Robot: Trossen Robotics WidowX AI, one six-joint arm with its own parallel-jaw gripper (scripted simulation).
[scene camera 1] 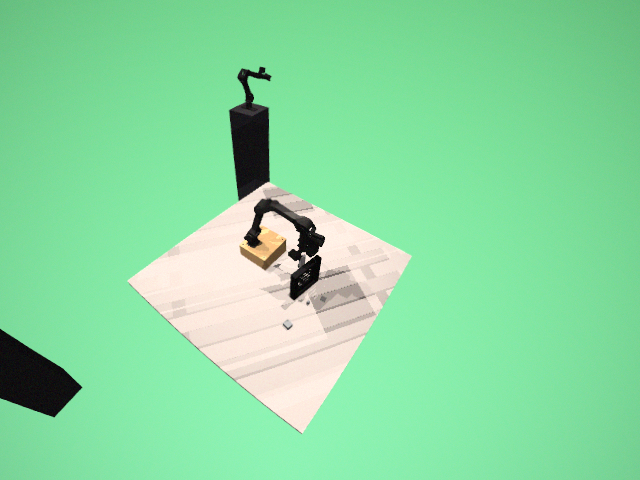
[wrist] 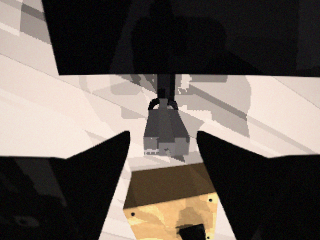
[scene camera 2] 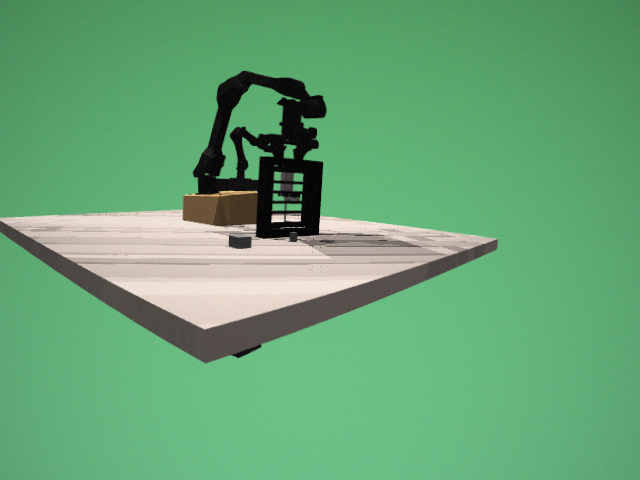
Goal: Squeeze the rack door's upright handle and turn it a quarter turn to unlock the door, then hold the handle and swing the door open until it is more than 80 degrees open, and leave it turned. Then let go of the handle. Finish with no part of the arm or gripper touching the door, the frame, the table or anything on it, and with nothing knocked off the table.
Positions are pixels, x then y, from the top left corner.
Labels:
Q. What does my gripper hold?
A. Nothing.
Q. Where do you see a black rack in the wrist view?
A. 263, 45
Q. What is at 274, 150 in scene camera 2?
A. My gripper.

